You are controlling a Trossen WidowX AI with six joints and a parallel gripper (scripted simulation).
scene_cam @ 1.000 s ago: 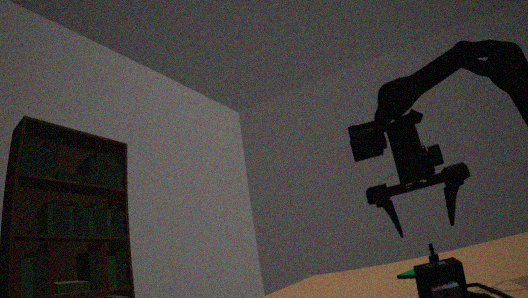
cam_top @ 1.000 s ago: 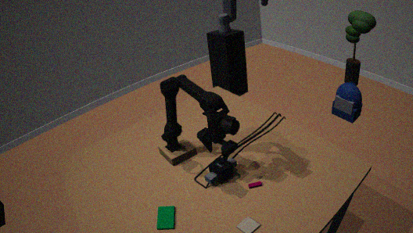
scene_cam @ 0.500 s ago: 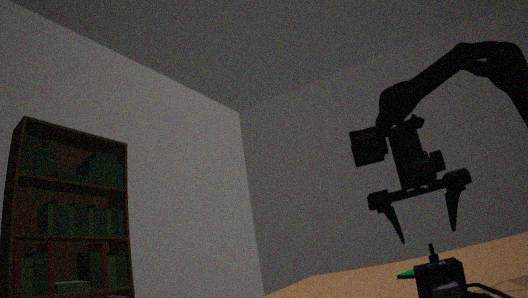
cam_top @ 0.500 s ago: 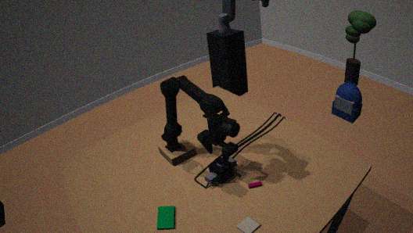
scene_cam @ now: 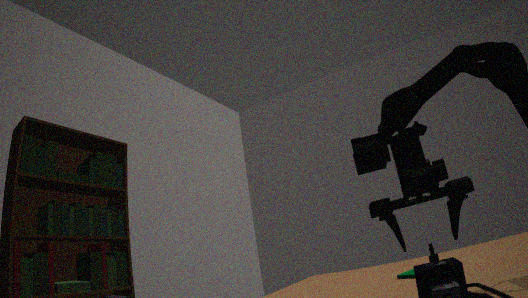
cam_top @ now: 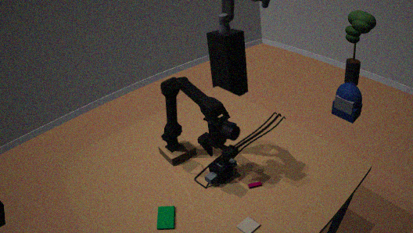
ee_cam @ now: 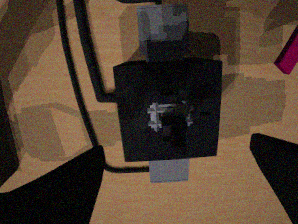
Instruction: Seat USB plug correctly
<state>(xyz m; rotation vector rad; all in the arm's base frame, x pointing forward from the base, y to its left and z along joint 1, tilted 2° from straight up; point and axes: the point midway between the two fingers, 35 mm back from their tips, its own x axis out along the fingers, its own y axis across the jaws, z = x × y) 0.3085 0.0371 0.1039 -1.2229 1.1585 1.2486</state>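
My gripper tip is now 20 mm above the USB plug. Round my gripper tip: green block: 20 mm ahead, 330 mm to the right, 100 mm below; then white tile: 300 mm ahead, 130 mm to the right, 100 mm below; then magenta block: 160 mm ahead, 60 mm to the left, 100 mm below.
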